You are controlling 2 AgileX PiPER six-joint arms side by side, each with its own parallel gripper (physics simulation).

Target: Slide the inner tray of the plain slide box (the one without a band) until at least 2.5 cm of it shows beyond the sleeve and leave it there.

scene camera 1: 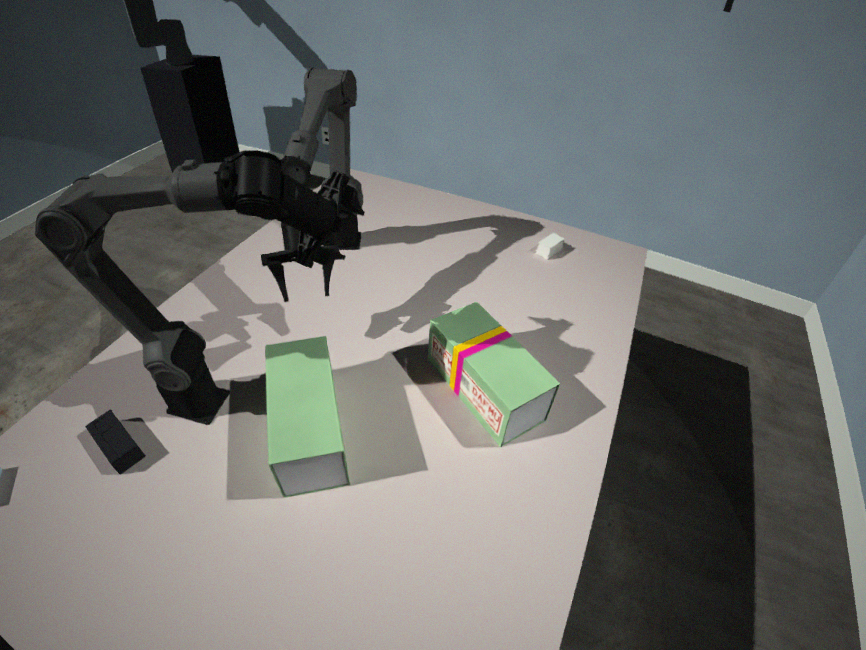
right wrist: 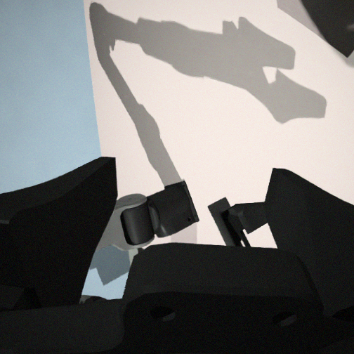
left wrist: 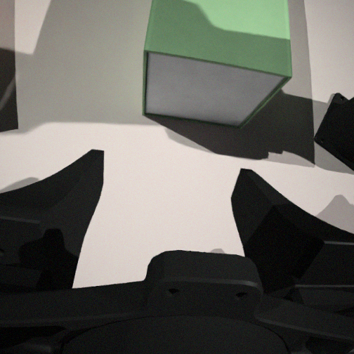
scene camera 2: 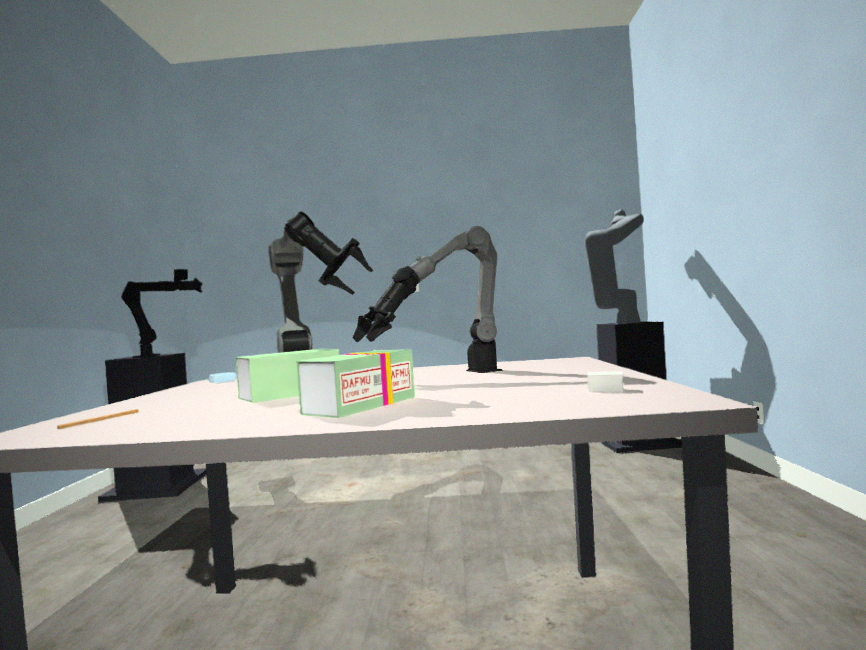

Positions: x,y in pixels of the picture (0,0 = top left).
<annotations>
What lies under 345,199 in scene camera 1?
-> My right gripper.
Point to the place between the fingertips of my left gripper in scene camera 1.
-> At 306,298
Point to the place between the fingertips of my left gripper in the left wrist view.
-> At 171,175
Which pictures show the dark block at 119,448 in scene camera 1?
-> Scene camera 1 only.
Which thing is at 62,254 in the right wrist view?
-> My right gripper.
</annotations>
